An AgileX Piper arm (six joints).
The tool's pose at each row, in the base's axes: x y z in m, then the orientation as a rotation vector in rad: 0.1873, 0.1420, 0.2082, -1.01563, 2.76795, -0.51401; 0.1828, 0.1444, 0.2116, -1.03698, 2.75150, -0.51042; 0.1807, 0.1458, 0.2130, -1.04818, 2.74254, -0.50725; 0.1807, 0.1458, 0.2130, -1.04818, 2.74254, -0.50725; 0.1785, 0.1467, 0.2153, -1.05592, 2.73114, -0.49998; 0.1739, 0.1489, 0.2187, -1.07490, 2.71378, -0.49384; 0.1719, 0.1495, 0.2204, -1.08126, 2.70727, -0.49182; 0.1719, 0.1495, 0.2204, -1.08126, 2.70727, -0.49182; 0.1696, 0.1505, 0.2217, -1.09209, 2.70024, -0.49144
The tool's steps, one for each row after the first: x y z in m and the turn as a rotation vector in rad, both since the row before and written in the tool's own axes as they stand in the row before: 0.0018, 0.0032, -0.0049, 0.00134, -0.01152, -0.01531; 0.0006, 0.0017, -0.0022, 0.00009, -0.00675, -0.00801; 0.0000, 0.0000, 0.0000, 0.00000, 0.00000, 0.00000; 0.0010, 0.0011, -0.0030, -0.00061, -0.01103, -0.00560; 0.0018, 0.0031, -0.0050, 0.00048, -0.01340, -0.01387; 0.0010, 0.0010, -0.0023, 0.00046, -0.00503, -0.00475; 0.0000, 0.0000, 0.0000, 0.00000, 0.00000, 0.00000; 0.0009, 0.0017, -0.0021, 0.00074, -0.00390, -0.00797
